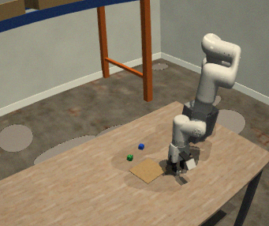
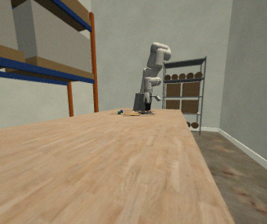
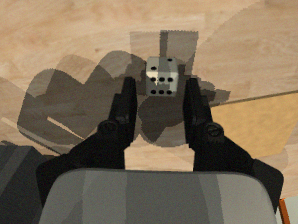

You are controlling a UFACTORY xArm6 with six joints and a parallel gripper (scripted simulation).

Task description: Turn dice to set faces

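Now: hand 40 mm above the white die. From my hand the other things lie so: blue die 40 mm behind, 290 mm to the right, 40 mm below; green die 80 mm ahead, 270 mm to the right, 40 mm below; tan mat 80 mm ahead, 130 mm to the right, 50 mm below.
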